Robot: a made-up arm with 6 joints. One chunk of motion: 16 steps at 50 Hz.
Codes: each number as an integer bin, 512 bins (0 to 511) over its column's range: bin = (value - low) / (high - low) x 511, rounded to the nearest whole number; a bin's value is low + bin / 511 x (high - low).
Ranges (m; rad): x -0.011..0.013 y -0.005..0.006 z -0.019..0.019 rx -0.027..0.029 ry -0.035..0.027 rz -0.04..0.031
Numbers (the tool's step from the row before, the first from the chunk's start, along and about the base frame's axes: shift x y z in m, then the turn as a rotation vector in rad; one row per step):
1: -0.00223 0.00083 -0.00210 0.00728 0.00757 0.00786
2: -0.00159 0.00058 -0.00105 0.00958 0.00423 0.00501
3: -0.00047 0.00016 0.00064 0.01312 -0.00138 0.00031
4: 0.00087 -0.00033 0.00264 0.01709 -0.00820 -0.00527
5: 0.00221 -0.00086 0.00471 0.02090 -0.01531 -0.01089
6: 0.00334 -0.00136 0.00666 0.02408 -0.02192 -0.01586
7: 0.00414 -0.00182 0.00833 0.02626 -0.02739 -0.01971
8: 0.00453 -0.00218 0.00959 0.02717 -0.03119 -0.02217
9: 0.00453 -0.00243 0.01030 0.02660 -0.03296 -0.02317
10: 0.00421 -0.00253 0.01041 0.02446 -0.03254 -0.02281
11: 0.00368 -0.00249 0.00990 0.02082 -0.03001 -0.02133
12: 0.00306 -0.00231 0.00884 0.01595 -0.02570 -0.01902
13: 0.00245 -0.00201 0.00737 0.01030 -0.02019 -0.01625
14: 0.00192 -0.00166 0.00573 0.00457 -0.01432 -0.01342
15: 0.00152 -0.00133 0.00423 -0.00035 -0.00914 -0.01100
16: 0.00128 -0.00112 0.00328 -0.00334 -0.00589 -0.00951
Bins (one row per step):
1: 187 271 227 313 351 344
2: 200 259 241 334 323 324
3: 224 240 264 366 277 290
4: 253 217 291 402 221 250
5: 281 192 319 437 162 210
6: 305 169 345 466 108 174
7: 322 148 368 486 63 146
8: 331 131 384 494 31 128
9: 331 119 394 489 17 121
10: 324 115 395 470 20 124
11: 313 117 389 436 41 134
12: 299 125 374 392 77 151
13: 286 139 355 340 122 171
14: 275 155 333 288 170 191
15: 267 170 312 243 213 209
16: 261 180 300 216 240 219

